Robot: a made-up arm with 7 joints.
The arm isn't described. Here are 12 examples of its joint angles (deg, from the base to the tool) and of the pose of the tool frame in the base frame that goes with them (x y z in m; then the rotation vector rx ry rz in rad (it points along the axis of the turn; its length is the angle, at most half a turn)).
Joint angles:
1: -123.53 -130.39 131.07 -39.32 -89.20 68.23 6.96
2: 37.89 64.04 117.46 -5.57 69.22 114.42 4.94
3: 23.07 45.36 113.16 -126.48 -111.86 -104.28 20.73
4: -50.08 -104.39 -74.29 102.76 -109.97 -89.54 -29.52
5: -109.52 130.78 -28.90 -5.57 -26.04 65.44 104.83
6: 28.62 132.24 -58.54 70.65 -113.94 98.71 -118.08
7: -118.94 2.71 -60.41 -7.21 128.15 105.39 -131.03
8: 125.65 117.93 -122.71 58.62 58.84 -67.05 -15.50
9: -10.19 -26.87 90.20 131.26 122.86 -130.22 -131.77
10: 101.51 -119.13 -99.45 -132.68 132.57 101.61 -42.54
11: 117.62 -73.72 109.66 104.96 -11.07 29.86 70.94
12: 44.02 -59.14 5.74 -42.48 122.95 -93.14 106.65
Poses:
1: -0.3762 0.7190 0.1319 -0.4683 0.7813 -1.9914
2: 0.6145 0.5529 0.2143 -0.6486 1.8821 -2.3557
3: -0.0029 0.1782 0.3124 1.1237 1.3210 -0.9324
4: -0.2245 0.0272 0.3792 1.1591 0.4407 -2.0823
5: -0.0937 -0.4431 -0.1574 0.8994 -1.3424 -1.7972
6: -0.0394 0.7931 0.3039 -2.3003 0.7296 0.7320
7: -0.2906 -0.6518 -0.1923 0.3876 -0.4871 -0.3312
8: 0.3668 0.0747 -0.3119 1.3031 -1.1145 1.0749
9: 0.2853 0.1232 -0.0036 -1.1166 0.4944 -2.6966
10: -0.3134 0.4971 0.4934 -2.5799 0.0423 0.4389
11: 0.2323 -0.0695 0.3823 -2.2887 1.9241 0.2999
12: -0.2714 0.2665 -0.2296 0.1958 1.3052 -2.3796
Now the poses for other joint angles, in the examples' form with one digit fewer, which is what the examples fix.
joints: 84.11 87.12 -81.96 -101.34 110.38 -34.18 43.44
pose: 0.325 -0.088 0.472 0.324 2.556 -0.186
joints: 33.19 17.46 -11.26 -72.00 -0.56 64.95 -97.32
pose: -0.255 0.385 0.019 -1.269 -0.174 -0.450
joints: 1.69 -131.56 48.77 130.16 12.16 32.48 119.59
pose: 0.124 0.242 0.029 1.935 0.184 -0.066
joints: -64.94 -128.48 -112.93 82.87 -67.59 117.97 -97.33
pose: -0.026 -0.293 0.460 -0.747 -0.325 1.560
